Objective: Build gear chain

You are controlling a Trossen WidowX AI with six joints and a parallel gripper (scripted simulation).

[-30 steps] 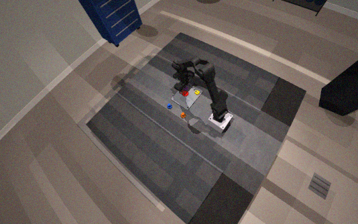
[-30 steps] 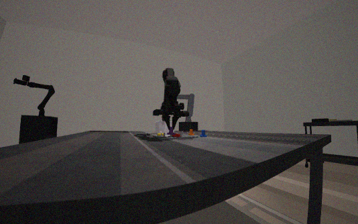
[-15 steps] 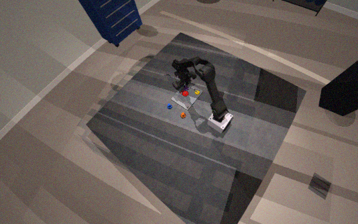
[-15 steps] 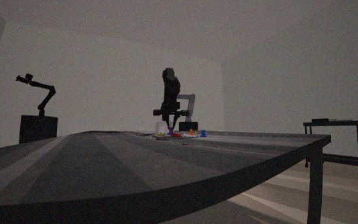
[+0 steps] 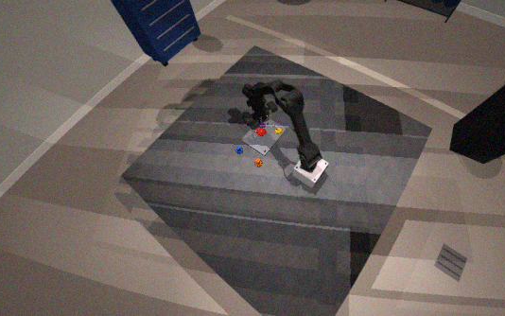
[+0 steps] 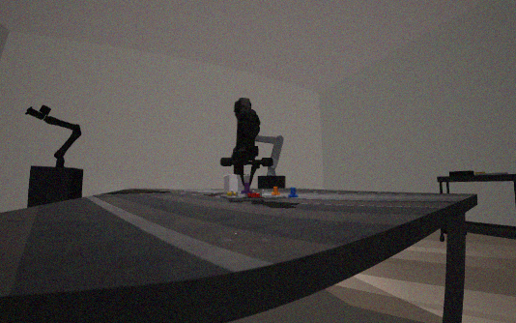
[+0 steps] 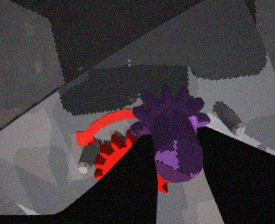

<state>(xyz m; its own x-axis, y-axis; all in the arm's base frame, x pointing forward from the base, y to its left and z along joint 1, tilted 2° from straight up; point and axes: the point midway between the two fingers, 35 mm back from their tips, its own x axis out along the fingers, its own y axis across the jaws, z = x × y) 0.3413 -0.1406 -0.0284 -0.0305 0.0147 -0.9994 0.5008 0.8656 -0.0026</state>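
Right now the purple gear is 1 cm below my gripper tip. Round my gripper tip: red gear: 2 cm behind, 4 cm to the left, 3 cm below; then blue gear: 3 cm ahead, 20 cm to the left, 3 cm below; then red arrow: 1 cm ahead, 4 cm to the left, 4 cm below.
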